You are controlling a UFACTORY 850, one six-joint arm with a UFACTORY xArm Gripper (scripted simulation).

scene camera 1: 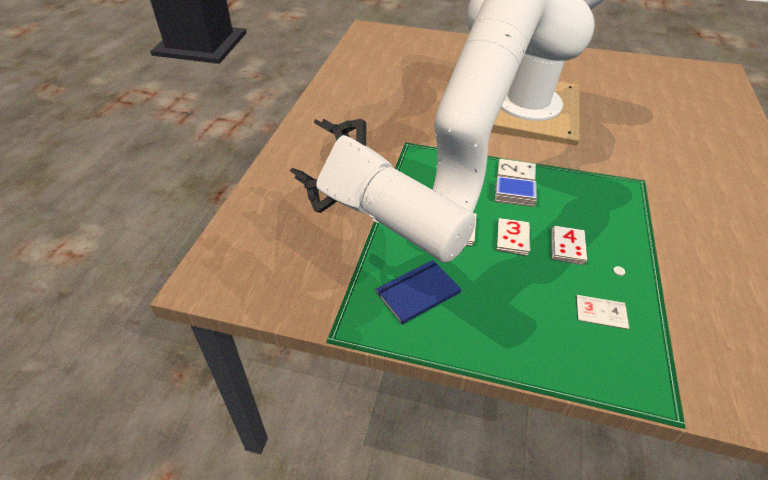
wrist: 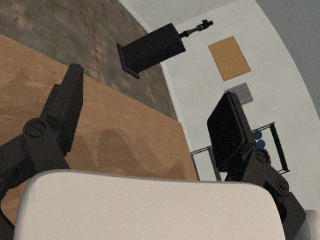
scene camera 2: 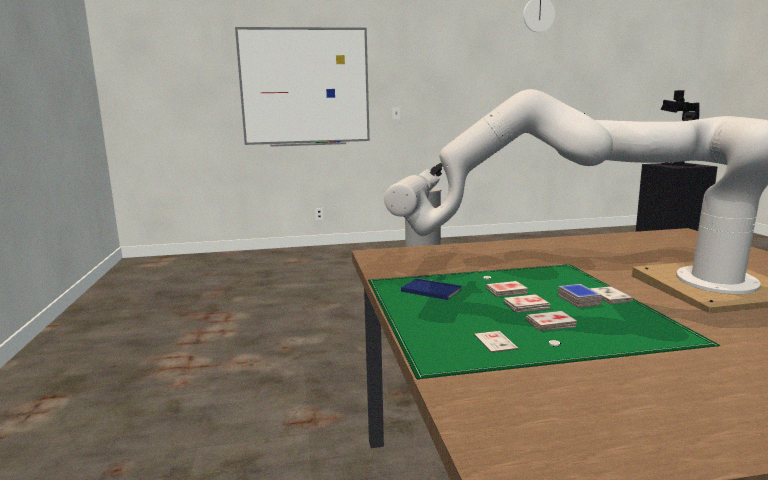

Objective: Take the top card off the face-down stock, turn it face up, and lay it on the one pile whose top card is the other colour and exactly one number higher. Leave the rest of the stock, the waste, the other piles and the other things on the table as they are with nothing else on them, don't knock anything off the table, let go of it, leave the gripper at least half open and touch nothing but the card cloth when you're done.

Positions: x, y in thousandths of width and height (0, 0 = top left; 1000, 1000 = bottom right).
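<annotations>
In the wrist view the blue notebook is out of frame. I can see it from elsewhere, though: scene camera 1 (535, 616) shows the notebook, and so does scene camera 2 (566, 603).
</annotations>
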